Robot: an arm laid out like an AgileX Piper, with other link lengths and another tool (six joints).
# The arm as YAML. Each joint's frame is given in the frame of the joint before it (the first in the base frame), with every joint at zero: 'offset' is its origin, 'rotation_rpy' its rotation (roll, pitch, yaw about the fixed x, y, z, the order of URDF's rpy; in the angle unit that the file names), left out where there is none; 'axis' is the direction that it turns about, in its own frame. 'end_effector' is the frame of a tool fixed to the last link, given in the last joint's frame.
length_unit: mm
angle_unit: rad
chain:
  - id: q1
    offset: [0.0, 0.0, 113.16]
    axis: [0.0, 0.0, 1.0]
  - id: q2
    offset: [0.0, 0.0, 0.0]
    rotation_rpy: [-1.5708, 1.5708, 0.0]
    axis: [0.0, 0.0, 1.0]
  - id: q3
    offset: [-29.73, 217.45, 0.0]
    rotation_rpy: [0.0, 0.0, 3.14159]
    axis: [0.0, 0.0, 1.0]
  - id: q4
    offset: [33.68, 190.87, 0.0]
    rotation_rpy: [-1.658, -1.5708, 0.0]
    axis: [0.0, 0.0, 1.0]
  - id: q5
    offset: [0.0, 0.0, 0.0]
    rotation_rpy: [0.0, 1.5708, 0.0]
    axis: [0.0, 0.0, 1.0]
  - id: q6
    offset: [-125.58, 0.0, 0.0]
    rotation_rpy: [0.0, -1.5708, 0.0]
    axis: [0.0, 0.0, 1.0]
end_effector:
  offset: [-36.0, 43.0, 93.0]
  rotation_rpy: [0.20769, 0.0, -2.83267]
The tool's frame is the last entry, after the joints.
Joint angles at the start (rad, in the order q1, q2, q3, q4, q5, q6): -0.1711, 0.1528, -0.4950, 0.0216, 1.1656, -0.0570
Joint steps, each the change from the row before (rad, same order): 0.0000, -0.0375, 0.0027, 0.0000, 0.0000, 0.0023; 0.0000, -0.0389, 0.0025, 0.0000, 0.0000, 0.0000; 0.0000, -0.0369, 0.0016, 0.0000, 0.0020, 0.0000; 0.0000, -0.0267, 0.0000, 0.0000, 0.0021, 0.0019; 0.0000, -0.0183, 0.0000, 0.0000, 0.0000, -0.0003; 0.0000, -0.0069, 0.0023, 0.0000, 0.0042, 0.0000; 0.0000, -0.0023, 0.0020, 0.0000, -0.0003, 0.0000; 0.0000, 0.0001, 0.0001, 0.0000, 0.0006, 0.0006; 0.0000, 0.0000, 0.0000, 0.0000, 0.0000, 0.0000; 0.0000, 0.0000, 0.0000, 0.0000, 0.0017, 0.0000; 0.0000, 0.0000, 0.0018, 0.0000, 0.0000, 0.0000; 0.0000, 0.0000, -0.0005, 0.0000, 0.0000, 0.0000; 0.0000, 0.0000, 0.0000, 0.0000, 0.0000, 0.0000; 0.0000, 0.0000, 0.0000, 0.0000, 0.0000, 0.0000; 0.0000, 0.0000, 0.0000, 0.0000, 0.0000, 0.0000; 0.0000, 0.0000, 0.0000, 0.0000, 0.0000, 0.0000
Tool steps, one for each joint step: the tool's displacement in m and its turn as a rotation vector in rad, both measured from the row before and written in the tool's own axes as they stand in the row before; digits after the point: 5 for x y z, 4 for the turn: -0.00054, -0.00296, -0.00390, 0.0336, -0.0085, 0.0034; -0.00072, -0.00322, -0.00407, 0.0351, -0.0094, 0.0012; -0.00063, -0.00286, -0.00396, 0.0321, -0.0086, 0.0011; -0.00041, -0.00226, -0.00305, 0.0237, -0.0060, 0.0027; -0.00045, -0.00189, -0.00208, 0.0177, -0.0048, 0.0003; 0.00024, 0.00090, -0.00038, 0.0004, -0.0002, -0.0001; 0.00008, 0.00031, 0.00008, 0.0006, -0.0002, 0.0000; 0.00007, 0.00018, 0.00003, -0.0008, 0.0003, 0.0005; 0.00000, 0.00000, 0.00000, 0.0000, 0.0000, 0.0000; 0.00009, 0.00037, 0.00000, -0.0016, 0.0004, -0.0001; 0.00014, 0.00056, 0.00030, -0.0017, 0.0005, -0.0001; -0.00004, -0.00015, -0.00008, 0.0005, -0.0001, 0.0000; 0.00000, 0.00000, 0.00000, 0.0000, 0.0000, 0.0000; 0.00000, 0.00000, 0.00000, 0.0000, 0.0000, 0.0000; 0.00000, 0.00000, 0.00000, 0.0000, 0.0000, 0.0000; 0.00000, 0.00000, 0.00000, 0.0000, 0.0000, 0.0000
